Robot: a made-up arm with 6 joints.
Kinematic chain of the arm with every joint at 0, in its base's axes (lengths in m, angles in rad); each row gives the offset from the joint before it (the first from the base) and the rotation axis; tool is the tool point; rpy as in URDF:
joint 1: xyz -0.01 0 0.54 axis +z
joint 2: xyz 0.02 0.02 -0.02 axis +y
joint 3: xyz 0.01 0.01 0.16 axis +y
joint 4: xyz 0.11 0 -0.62 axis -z
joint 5: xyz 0.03 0.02 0 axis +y
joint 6: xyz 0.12 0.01 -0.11 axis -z
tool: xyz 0 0 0 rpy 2.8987 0.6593 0.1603
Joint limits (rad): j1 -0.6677..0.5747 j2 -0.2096..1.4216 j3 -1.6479..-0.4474 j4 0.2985..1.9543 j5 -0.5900..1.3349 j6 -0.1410..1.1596
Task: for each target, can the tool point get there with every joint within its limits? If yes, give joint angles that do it. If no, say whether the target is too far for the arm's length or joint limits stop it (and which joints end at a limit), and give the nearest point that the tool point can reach.
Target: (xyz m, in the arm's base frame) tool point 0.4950 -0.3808 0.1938
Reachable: yes | joints -0.5443 -0.0845 -0.6149 1.4094 0.3816 0.8120
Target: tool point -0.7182 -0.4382 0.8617
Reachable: no: joint limits stop it (at a limit: joint 2, joint 3, joint 4, joint 5) | nearest point -0.3107 -0.1861 0.1168 | short by 0.886 m
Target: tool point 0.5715 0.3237 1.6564
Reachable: no: too far | nearest point 0.4977 0.2826 1.1493 | short by 0.514 m
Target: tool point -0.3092 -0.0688 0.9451
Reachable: no: joint limits stop it (at a limit: joint 1, joint 2, joint 3, joint 5) | nearest point 0.3452 -0.4398 1.0766 | short by 0.764 m
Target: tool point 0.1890 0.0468 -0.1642
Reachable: yes | joints 0.3195 1.1026 -0.7661 0.4435 -0.2728 0.7844
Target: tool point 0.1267 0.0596 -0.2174
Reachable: yes | joints 0.2821 1.1543 -0.9502 1.7258 0.9753 0.2352
